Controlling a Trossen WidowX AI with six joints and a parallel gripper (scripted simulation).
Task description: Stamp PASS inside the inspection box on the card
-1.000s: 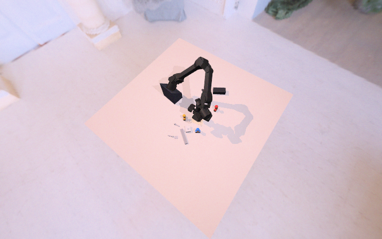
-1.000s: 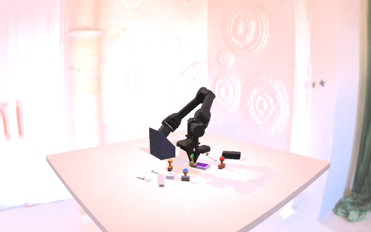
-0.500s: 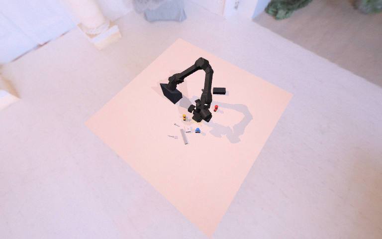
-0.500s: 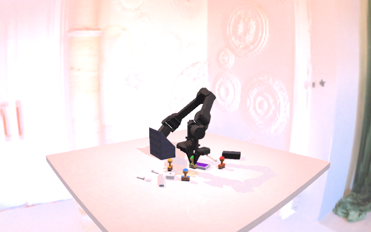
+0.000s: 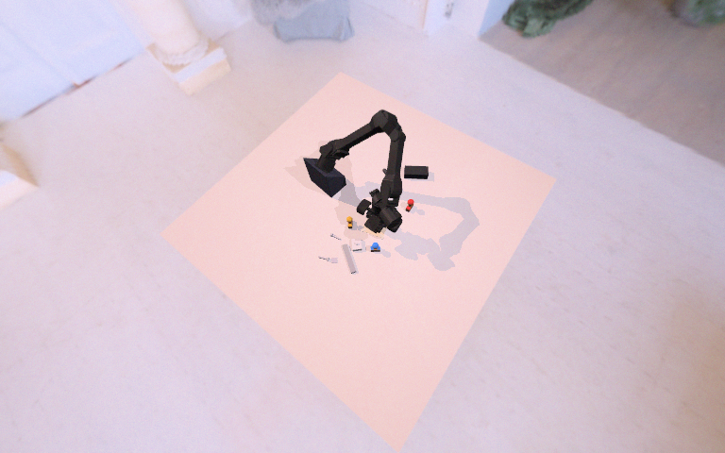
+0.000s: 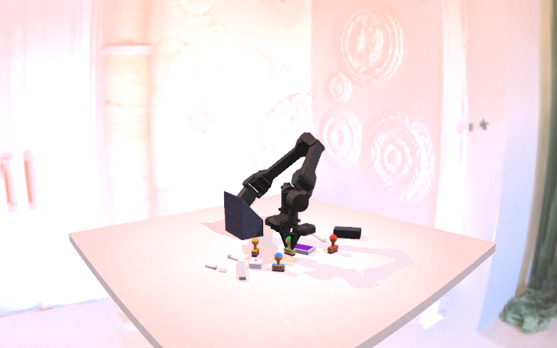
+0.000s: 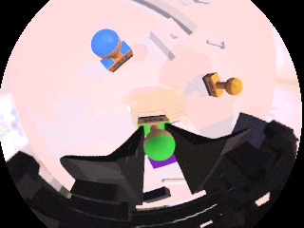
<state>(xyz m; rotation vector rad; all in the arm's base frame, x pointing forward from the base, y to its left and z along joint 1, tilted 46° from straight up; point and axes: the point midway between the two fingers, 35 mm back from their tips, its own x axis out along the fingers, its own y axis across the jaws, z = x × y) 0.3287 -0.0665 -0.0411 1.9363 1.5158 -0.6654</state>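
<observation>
Now: gripper tip 4 cm above the card, 2 cm past it and 1 cm to the left of it. The rest, counted from my gripper tip: green-knobbed stamp (right at my gripper tip); then blue-knobbed stamp (10 cm to the right, 4 cm ahead, 2 cm below); then purple ink pad (10 cm to the left, 4 cm below, 3 cm behind).
</observation>
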